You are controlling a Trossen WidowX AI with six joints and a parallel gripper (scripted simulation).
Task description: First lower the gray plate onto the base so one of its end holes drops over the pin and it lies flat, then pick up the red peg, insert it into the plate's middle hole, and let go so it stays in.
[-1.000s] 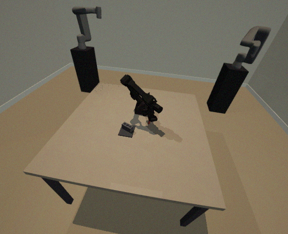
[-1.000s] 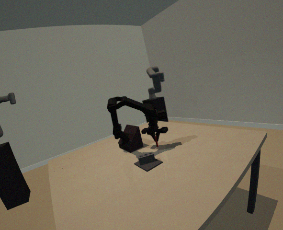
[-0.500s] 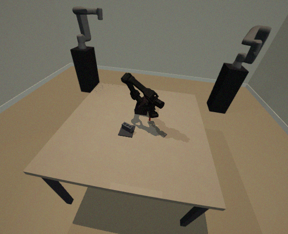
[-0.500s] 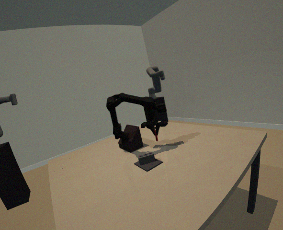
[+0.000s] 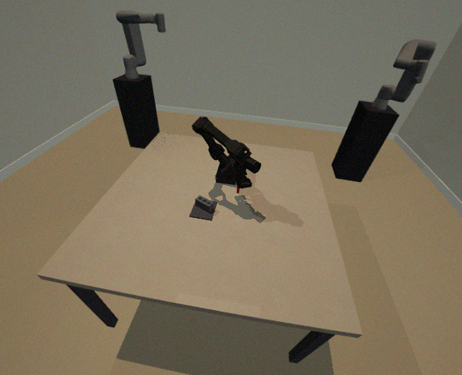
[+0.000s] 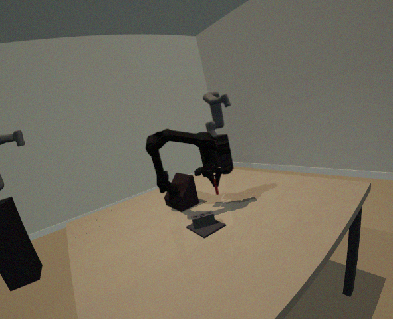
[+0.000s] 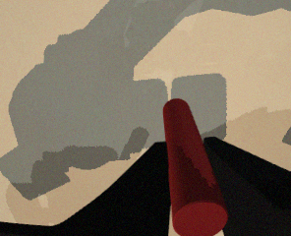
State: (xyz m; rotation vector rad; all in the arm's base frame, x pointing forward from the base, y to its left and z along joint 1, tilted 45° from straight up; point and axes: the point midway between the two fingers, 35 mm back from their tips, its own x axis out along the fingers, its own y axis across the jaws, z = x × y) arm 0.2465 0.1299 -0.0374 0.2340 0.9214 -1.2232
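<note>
Now: gripper tip 170 mm to the left of the gray plate, 90 mm short of it and 70 mm above it. Round my gripper tip: red peg (right at my gripper tip); then dark square base (160 mm to the right, 110 mm below, 100 mm ahead).
</note>
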